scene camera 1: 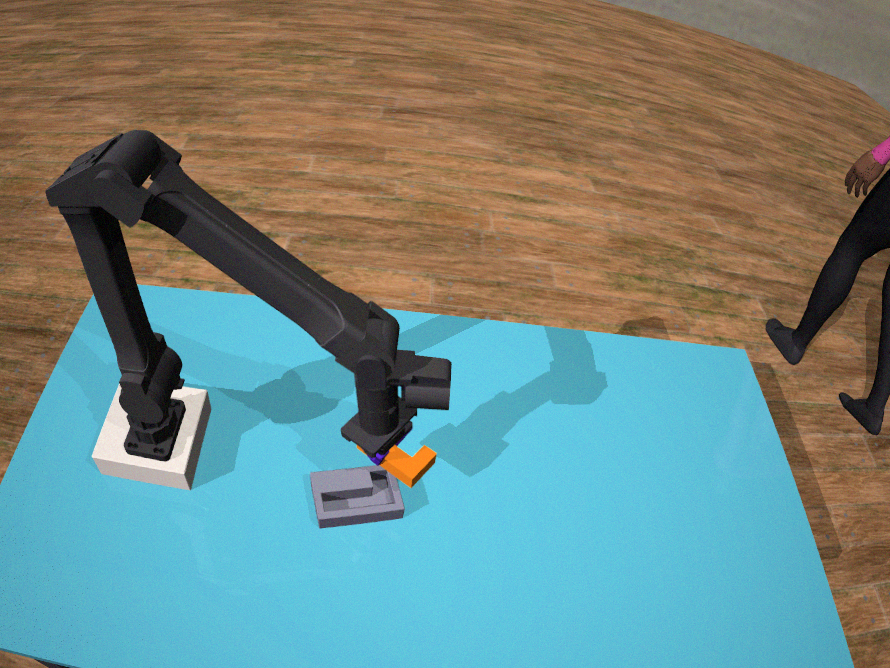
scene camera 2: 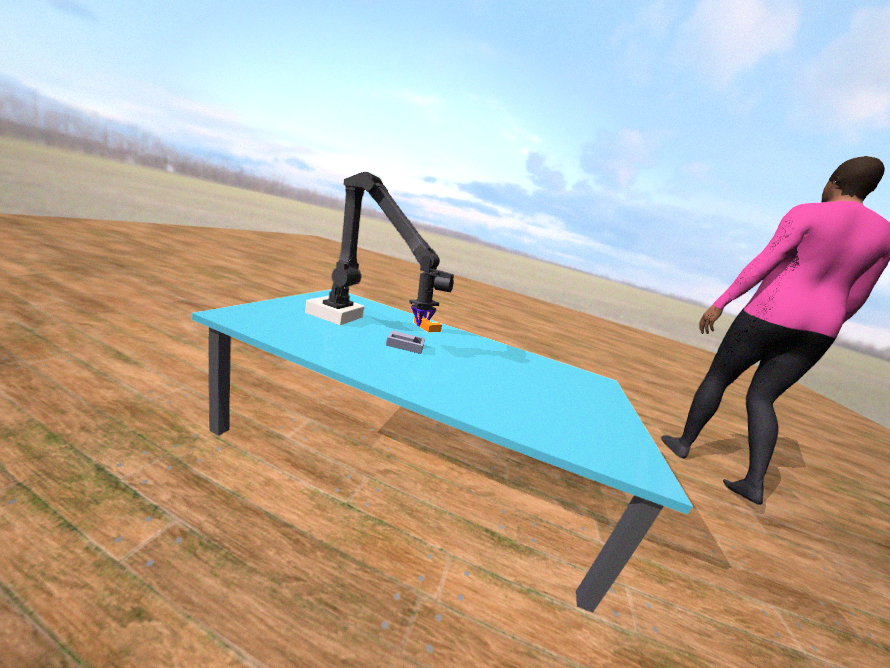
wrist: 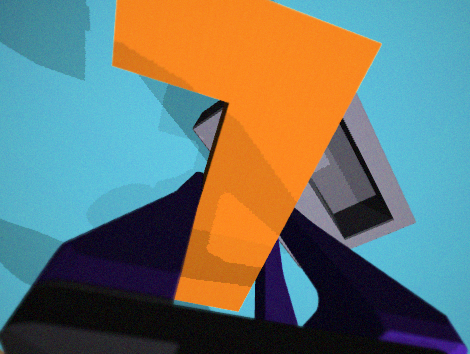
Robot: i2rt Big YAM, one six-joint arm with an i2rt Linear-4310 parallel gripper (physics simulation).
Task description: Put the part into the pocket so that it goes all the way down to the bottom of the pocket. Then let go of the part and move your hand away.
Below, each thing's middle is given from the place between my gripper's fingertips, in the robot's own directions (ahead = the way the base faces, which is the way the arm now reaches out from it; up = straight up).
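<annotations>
The grey pocket block [scene camera 1: 342,497] is 7 cm below my hand, and it is also 4 cm behind it and 4 cm to the right of it. As for the orange L-shaped part [scene camera 1: 409,470], I find it 2 cm ahead of my hand, 1 cm to the right of it and 2 cm above it.
</annotations>
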